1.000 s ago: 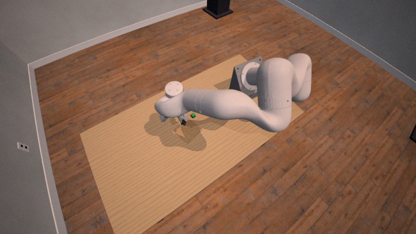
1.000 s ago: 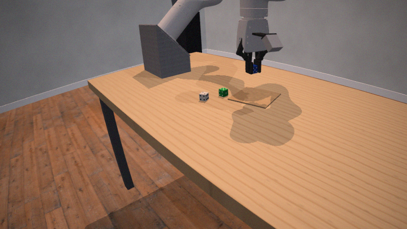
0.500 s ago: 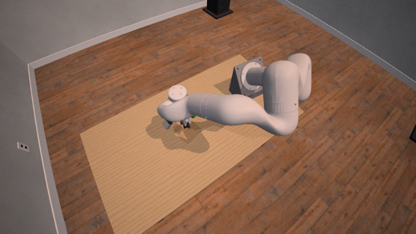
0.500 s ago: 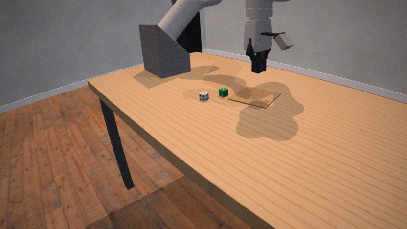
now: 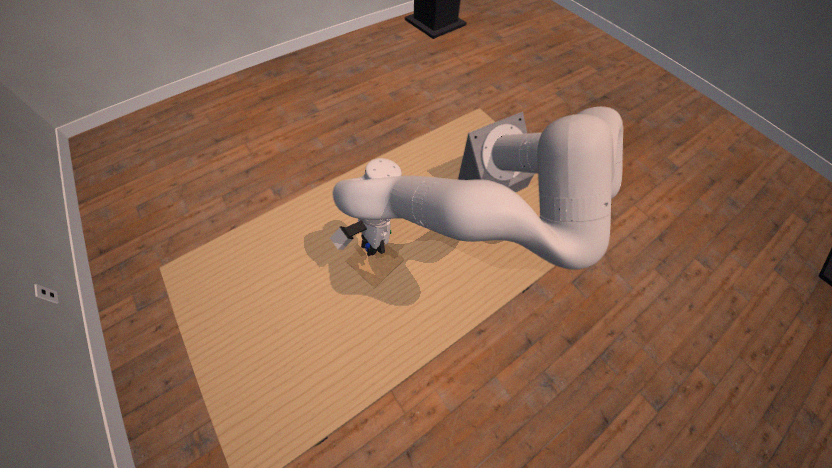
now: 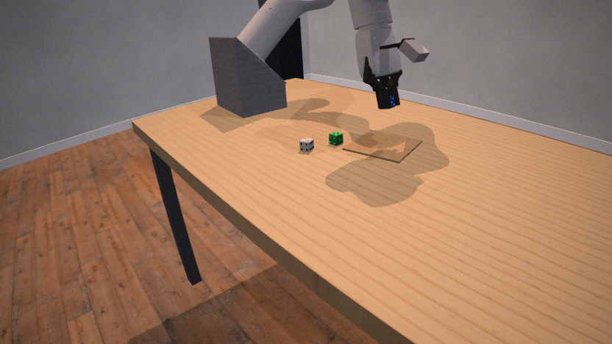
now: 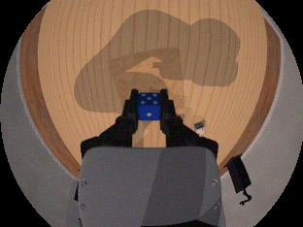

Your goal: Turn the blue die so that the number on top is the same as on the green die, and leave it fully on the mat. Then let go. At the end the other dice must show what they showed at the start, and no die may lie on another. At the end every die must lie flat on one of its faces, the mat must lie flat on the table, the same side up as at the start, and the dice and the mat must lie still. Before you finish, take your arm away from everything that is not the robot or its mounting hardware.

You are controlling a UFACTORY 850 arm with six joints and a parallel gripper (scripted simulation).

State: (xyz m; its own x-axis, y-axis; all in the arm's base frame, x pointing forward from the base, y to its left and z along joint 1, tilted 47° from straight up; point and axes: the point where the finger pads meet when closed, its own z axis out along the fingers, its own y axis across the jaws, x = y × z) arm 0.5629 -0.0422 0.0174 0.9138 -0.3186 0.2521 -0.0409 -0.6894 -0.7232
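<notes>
Right now the blue die is 1 cm below my hand. From my hand the other things lie so: white die: 13 cm behind, 13 cm to the right, 10 cm below; then mat: 1 cm behind, 11 cm below; then green die: 10 cm behind, 6 cm to the right, 10 cm below.
</notes>
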